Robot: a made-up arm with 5 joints.
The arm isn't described. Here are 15 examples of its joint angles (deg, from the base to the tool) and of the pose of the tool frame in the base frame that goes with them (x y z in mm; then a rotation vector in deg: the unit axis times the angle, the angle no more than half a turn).
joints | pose
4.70 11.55 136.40 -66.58 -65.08 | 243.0 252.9 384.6 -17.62 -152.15 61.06
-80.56 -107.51 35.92 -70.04 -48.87 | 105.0 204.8 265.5 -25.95 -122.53 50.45
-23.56 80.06 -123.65 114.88 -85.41 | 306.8 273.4 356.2 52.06 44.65 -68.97
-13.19 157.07 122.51 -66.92 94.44 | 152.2 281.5 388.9 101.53 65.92 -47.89
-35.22 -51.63 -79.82 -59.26 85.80 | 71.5 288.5 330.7 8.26 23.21 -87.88
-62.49 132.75 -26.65 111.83 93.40 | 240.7 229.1 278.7 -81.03 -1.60 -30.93
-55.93 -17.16 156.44 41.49 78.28 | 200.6 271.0 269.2 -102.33 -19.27 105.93
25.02 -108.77 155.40 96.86 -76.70 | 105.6 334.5 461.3 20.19 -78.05 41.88
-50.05 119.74 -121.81 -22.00 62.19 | 156.7 288.3 230.1 26.18 -7.65 56.69
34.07 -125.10 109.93 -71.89 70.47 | 176.4 279.6 510.3 136.94 59.73 -79.82
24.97 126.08 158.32 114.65 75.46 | 191.8 197.4 395.7 -109.83 63.04 43.95
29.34 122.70 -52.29 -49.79 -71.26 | 230.7 322.6 567.7 -29.55 93.74 28.82
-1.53 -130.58 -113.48 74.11 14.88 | 123.7 252.3 284.3 -48.83 35.44 38.43
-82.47 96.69 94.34 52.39 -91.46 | 65.2 188.5 404.6 77.93 -11.91 76.80
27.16 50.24 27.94 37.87 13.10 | 48.7 265.0 483.0 -43.37 72.65 51.72
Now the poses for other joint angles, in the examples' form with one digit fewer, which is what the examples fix.
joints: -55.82 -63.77 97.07 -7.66 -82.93
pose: 214 222 297 0.3 108.6 -86.2
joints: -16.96 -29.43 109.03 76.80 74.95
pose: 240 200 425 -172.4 9.1 10.7
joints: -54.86 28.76 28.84 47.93 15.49
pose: 105 239 464 -22.2 135.9 103.1
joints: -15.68 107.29 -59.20 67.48 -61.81
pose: 333 284 441 88.6 83.9 -7.5
